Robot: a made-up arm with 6 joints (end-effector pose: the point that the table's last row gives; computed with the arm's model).
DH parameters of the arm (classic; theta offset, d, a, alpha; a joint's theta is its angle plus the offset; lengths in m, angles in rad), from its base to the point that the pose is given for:
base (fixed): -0.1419 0 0.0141 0
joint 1: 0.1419 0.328 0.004 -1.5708
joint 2: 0.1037 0 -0.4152 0
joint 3: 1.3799 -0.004 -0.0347 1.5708
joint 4: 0 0.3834 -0.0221 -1.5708
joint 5: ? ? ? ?
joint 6: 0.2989 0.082 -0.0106 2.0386
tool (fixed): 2.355 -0.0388 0 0
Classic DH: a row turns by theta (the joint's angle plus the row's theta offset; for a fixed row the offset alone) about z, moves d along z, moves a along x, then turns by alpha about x.
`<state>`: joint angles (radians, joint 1 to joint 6).
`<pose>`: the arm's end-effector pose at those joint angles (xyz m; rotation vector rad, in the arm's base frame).
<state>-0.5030 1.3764 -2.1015 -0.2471 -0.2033 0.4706</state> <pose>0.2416 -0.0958 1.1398 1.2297 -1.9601 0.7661</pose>
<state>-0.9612 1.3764 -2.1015 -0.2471 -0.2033 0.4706</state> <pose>0.1766 -0.1868 1.1398 0.7321 -2.1289 0.5280</pose>
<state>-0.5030 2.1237 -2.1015 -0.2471 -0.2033 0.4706</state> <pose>0.6688 -0.3308 0.7599 1.4544 -1.5727 -0.0235</pose>
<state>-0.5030 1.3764 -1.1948 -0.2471 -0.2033 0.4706</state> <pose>0.4229 -0.1955 0.7679 1.4796 -1.4719 -0.1835</pose>
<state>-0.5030 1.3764 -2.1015 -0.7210 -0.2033 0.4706</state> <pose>0.2599 -0.0904 1.1270 0.7362 -1.7950 0.7170</pose>
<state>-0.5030 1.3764 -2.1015 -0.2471 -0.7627 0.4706</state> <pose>0.2017 -0.0603 1.1528 1.0090 -1.9856 1.4485</pose>
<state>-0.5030 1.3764 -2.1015 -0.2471 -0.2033 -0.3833</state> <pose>0.2674 -0.0968 1.1246 0.2872 -1.7829 0.6055</pose>
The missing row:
joint 5: 0 0.004 0.03 1.5708
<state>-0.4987 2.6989 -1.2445 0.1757 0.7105 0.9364</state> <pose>0.4457 -0.2281 0.0124 0.8778 -0.2580 -2.6601</pose>
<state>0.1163 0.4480 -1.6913 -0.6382 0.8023 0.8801</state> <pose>-0.2165 -0.0541 0.9880 1.9683 -1.8049 0.2509</pose>
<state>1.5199 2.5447 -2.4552 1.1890 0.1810 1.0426</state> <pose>0.0702 0.8484 0.5634 2.1873 1.3688 -1.5235</pose>
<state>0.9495 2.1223 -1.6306 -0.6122 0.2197 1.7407</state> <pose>0.4492 0.5661 0.5089 2.1486 0.0311 -0.6822</pose>
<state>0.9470 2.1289 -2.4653 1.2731 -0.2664 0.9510</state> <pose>0.4507 0.5116 0.9023 -2.2579 -0.4706 0.7669</pose>
